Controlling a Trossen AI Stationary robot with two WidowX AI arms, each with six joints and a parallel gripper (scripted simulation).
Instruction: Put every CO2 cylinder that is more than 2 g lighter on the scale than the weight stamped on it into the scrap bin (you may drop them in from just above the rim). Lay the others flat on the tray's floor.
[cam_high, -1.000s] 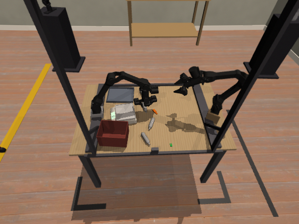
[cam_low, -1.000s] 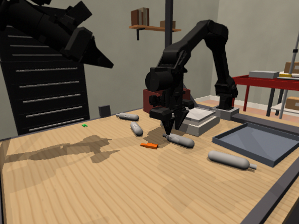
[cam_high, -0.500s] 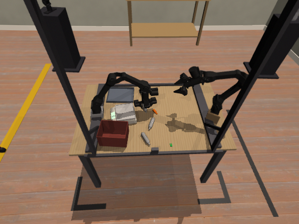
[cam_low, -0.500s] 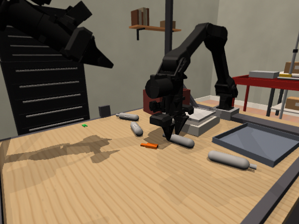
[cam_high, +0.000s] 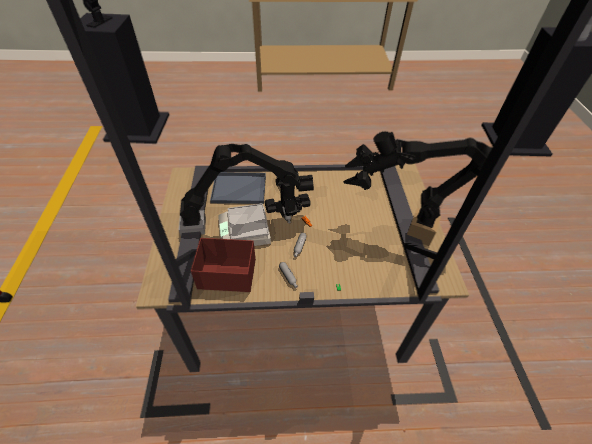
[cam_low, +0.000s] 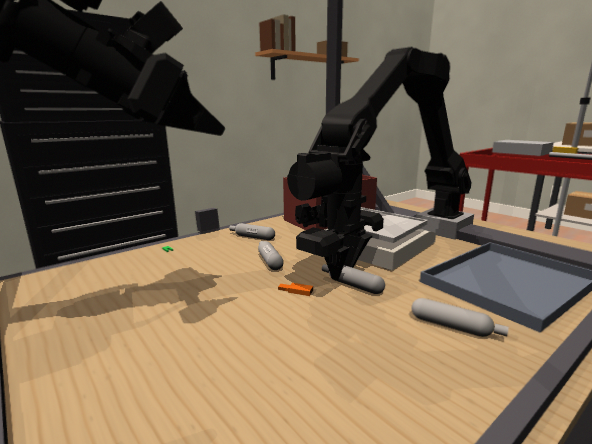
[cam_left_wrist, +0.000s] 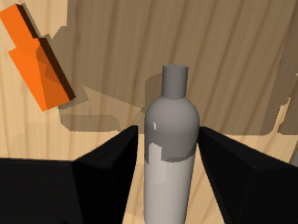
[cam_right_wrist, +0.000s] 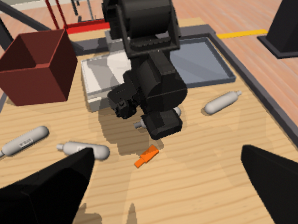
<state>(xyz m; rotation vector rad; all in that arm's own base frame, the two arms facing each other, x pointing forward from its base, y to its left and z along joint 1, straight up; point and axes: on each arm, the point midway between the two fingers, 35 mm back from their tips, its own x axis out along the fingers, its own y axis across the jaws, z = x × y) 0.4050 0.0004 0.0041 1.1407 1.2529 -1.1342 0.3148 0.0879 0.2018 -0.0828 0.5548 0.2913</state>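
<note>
Right now my left hand is 90 mm to the left of the small orange piece, 40 mm above it and 20 mm past it. From my left hand the other things lie so: grey tray: 230 mm to the left, 170 mm ahead, 40 mm below; small green piece: 340 mm behind, 210 mm to the right, 40 mm below; red scrap bin: 300 mm behind, 220 mm to the left, 10 mm below.
</note>
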